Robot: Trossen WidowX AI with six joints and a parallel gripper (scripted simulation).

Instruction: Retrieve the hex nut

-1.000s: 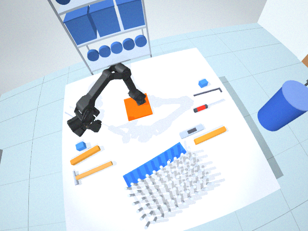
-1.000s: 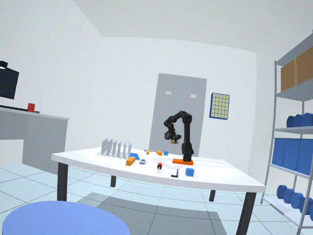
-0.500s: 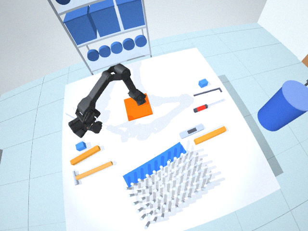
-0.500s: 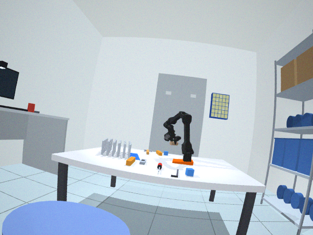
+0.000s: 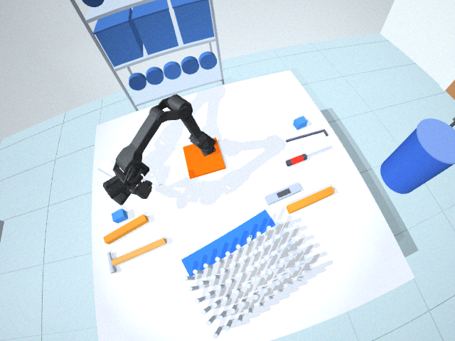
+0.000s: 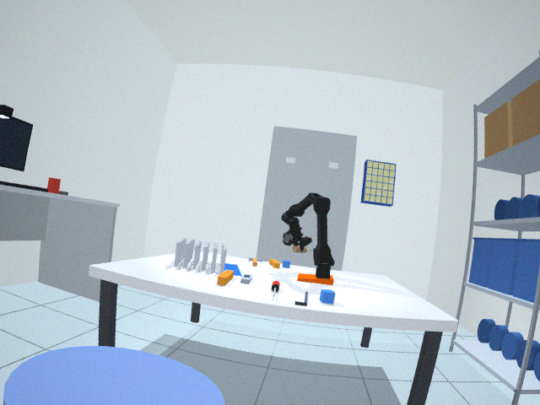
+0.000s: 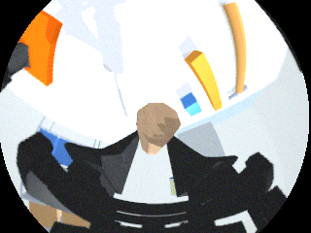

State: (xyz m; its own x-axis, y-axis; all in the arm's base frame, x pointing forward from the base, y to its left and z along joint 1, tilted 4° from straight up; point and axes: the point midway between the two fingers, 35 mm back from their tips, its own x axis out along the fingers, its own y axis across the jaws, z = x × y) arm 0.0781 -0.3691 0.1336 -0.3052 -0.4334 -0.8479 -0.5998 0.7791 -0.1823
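The wooden-handled pick tool lies 8 cm behind my gripper tip and 6 cm to the right of it. Round my gripper tip: hex nut 39 cm ahead, 37 cm to the left, 12 cm below; then grey plate 29 cm ahead, 58 cm to the left, 11 cm below; then blue taped strip 37 cm ahead, 28 cm to the left, 12 cm below.
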